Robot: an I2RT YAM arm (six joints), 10 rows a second.
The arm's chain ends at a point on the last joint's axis. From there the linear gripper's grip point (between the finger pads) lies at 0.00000 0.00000 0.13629 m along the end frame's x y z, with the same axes.
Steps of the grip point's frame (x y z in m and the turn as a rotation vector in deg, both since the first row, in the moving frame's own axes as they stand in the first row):
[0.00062 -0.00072 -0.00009 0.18 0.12 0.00]
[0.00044 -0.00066 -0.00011 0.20 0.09 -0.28]
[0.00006 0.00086 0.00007 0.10 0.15 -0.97]
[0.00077 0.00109 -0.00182 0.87 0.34 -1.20]
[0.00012 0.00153 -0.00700 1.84 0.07 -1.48]
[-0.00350 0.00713 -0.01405 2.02 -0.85 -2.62]
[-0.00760 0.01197 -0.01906 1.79 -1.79 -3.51]
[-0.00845 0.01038 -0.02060 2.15 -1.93 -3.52]
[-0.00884 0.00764 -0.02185 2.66 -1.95 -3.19]
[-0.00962 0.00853 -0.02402 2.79 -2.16 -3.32]
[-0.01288 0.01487 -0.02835 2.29 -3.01 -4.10]
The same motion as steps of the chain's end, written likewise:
[0.00033 -0.00029 -0.00009 0.18 0.12 0.00]
[0.00023 -0.00018 -0.00011 0.20 0.09 -0.28]
[-0.00029 0.00110 0.00007 0.10 0.15 -0.97]
[-0.00002 0.00317 -0.00180 0.87 0.34 -1.20]
[0.00001 0.00591 -0.00693 1.84 0.07 -1.48]
[-0.00137 0.01189 -0.01395 2.02 -0.85 -2.62]
[-0.00322 0.01609 -0.01893 1.79 -1.79 -3.51]
[-0.00371 0.01535 -0.02043 2.15 -1.93 -3.52]
[-0.00403 0.01383 -0.02162 2.66 -1.95 -3.19]
[-0.00430 0.01501 -0.02376 2.79 -2.16 -3.32]
[-0.00554 0.02005 -0.02805 2.29 -3.01 -4.10]

